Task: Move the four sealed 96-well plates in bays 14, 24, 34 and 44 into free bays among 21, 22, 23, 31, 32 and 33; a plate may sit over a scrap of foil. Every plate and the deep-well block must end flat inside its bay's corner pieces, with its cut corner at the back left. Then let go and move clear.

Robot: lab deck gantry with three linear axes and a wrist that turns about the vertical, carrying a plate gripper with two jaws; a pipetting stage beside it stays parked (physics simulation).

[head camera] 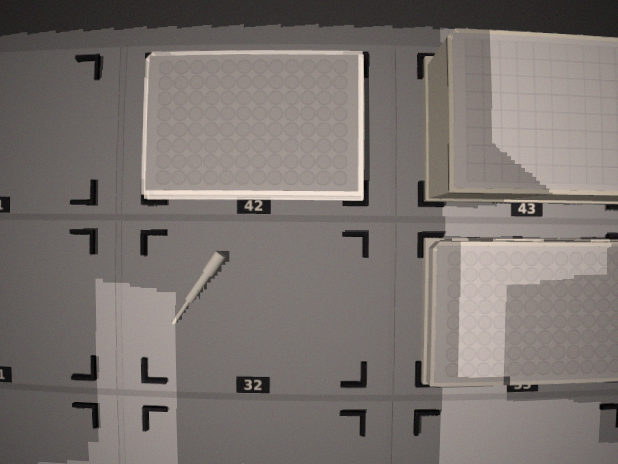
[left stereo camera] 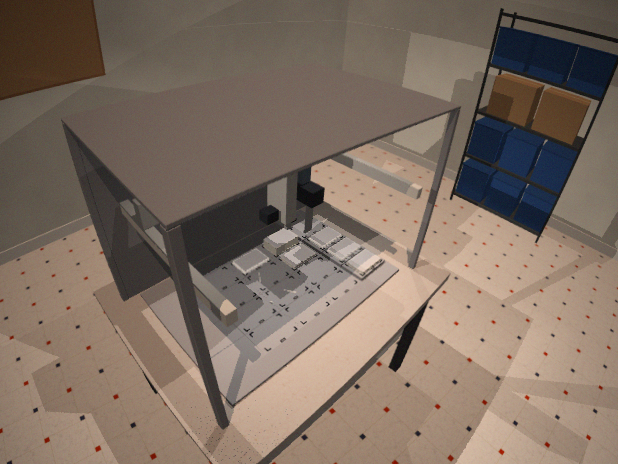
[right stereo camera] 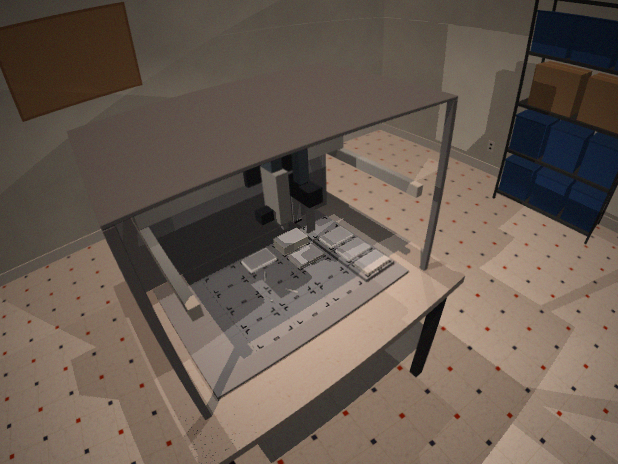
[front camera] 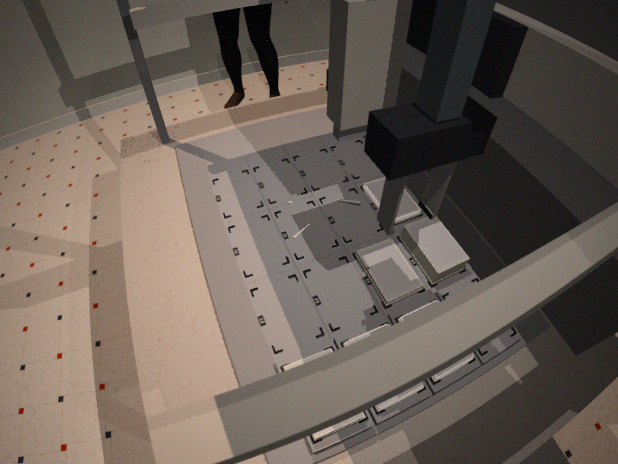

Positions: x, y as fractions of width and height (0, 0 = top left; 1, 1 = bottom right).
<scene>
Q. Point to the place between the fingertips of my gripper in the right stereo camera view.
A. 0.49, 0.49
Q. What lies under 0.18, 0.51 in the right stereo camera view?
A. An enclosure post.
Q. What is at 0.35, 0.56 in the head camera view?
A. A pipette tip.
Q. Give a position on a deep-well block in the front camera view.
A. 0.71, 0.54
</scene>
